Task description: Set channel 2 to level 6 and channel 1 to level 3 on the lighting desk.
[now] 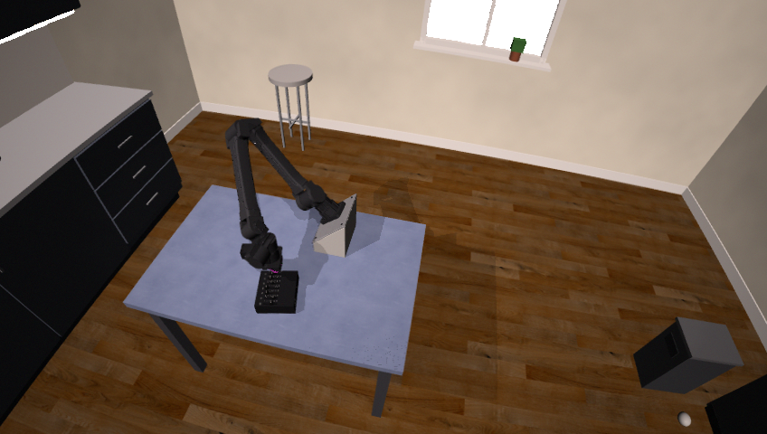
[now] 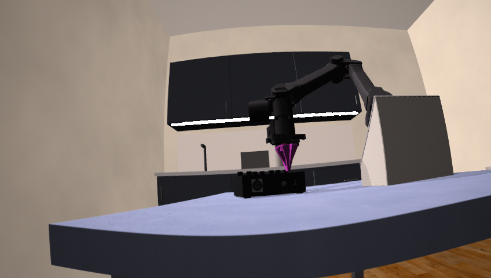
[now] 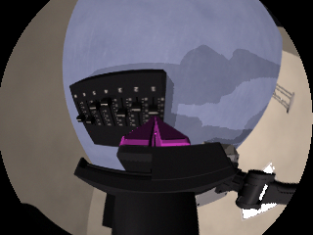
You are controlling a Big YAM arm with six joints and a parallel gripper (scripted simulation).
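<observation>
The fader is 1 cm ahead of my hand and 1 cm to the right of it.
</observation>
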